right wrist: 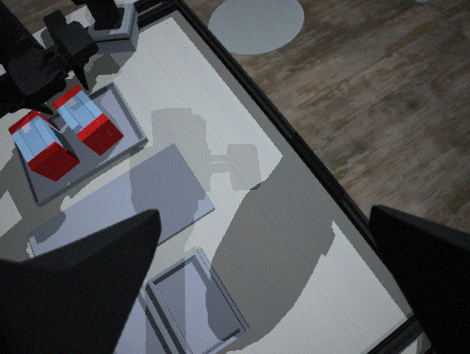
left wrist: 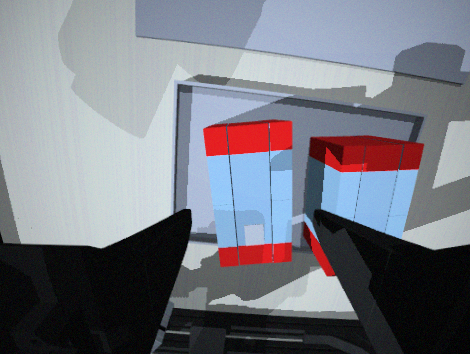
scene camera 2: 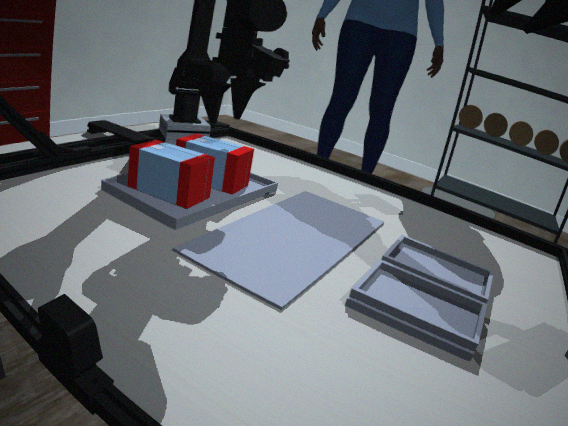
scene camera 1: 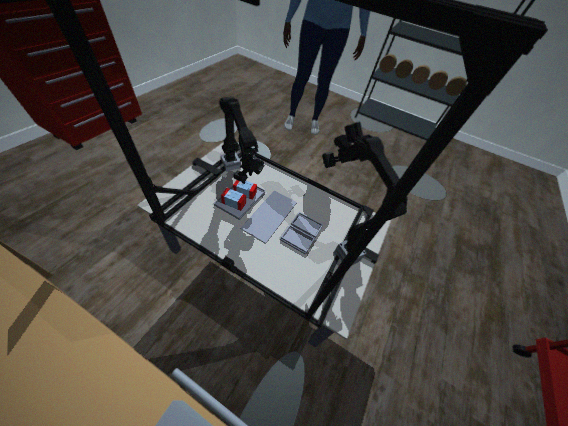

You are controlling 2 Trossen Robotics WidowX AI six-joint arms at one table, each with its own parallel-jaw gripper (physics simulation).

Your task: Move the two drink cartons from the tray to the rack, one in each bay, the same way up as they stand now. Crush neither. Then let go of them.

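Where they show: left gripper, between the fingertips: [right wrist: 69,100] [left wrist: 252,216] [scene camera 2: 225,121] [scene camera 1: 247,179]; right gripper, between the fingertips: [right wrist: 264,218] [scene camera 2: 509,23]; left arm's base, origin of its link: [right wrist: 109,19] [scene camera 2: 184,119] [scene camera 1: 230,157].
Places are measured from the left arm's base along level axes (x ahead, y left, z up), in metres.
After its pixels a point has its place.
Note:
Two light-blue cartons with red ends lie long side level on the grey tray [scene camera 1: 227,211] @[z -0.042, x 0.365, y -0.151 m] [scene camera 2: 140,209] @[z -0.053, x 0.372, y -0.147 m] [left wrist: 177,150] @[z -0.047, x 0.242, y 0.070 m] [right wrist: 131,115] @[z -0.050, x 0.238, y 0.066 m]: a near carton [scene camera 1: 233,199] @[z 0.018, x 0.345, y -0.107 m] [scene camera 2: 160,170] @[z -0.004, x 0.341, y -0.115 m] [left wrist: 377,200] @[z 0.018, x 0.330, y -0.087 m] [right wrist: 42,142] @[z 0.018, x 0.327, y -0.071 m] and a far carton [scene camera 1: 245,189] @[z 0.014, x 0.296, y -0.018 m] [scene camera 2: 212,155] @[z 0.007, x 0.297, y -0.021 m] [left wrist: 250,195] @[z 0.018, x 0.268, y -0.003 m] [right wrist: 80,112] @[z 0.018, x 0.267, y -0.004 m]. My left gripper [scene camera 1: 241,176] @[z 0.061, x 0.270, y 0.002 m] [scene camera 2: 227,120] @[z 0.061, x 0.270, y 0.002 m] [left wrist: 252,216] @[z 0.061, x 0.270, y 0.002 m] is open, holds nothing and hangs above the far carton. Its fingers straddle that carton in the left wrist view; the right finger overlaps the near carton. My right gripper [scene camera 1: 339,152] @[z 0.320, x 0.529, y 0.318 m] [right wrist: 264,218] @[z 0.320, x 0.529, y 0.318 m] is open and empty, high above the table. The rack [scene camera 1: 302,233] @[z -0.040, x 0.653, y 0.164 m] [scene camera 2: 434,280] @[z -0.040, x 0.636, y 0.178 m] [right wrist: 224,291] @[z -0.046, x 0.587, y 0.267 m] has two empty bays.
A flat grey plate [scene camera 1: 270,215] [scene camera 2: 280,250] [left wrist: 325,30] [right wrist: 115,200] lies between the tray and the rack. A black frame rail [scene camera 2: 420,188] @[z -0.034, x 0.345, y 0.430 m] [right wrist: 300,145] @[z -0.042, x 0.328, y 0.414 m] runs along the table's back edge. A person [scene camera 1: 320,55] [scene camera 2: 370,65] stands behind the table.

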